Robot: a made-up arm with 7 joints.
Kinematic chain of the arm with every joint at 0, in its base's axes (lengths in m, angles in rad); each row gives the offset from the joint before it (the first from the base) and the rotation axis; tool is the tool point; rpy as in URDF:
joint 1: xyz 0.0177 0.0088 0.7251 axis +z
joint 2: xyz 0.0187 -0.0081 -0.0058 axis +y
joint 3: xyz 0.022 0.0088 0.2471 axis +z
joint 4: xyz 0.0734 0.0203 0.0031 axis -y
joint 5: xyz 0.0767 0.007 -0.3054 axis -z
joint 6: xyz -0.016 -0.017 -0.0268 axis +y
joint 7: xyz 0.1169 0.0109 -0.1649 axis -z
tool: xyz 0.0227 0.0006 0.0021 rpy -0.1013 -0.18 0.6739
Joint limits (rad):
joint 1: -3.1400..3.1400
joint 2: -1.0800..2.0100
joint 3: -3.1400..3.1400
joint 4: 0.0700..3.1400
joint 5: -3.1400..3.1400
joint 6: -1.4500..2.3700
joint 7: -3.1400..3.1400
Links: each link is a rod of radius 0.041 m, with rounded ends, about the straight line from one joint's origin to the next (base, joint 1, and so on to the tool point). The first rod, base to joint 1, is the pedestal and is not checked.
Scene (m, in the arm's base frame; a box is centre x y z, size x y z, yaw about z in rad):
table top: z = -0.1
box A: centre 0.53 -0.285 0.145 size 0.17 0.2 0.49 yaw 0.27
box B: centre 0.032 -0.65 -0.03 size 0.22 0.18 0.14 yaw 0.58
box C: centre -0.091 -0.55 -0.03 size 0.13 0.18 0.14 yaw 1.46
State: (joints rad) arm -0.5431 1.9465 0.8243 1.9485 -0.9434 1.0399 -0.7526
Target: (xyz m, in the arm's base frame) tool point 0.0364 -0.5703 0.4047
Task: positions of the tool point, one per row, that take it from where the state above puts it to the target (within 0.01 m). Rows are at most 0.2 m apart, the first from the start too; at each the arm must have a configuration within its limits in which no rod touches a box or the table.
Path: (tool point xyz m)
1: 0.3560 0.1104 0.0613
2: 0.2536 0.0052 0.0095
3: 0.1652 -0.1164 -0.0042
4: 0.0958 -0.2440 0.0183
5: 0.0484 -0.3680 0.0731
6: 0.0242 -0.4807 0.1553
7: 0.0582 -0.5001 0.1738
8: 0.0704 -0.5293 0.2182
9: 0.0626 -0.5536 0.2756
10: 0.0471 -0.5667 0.3379
11: 0.0364 -0.5703 0.4047

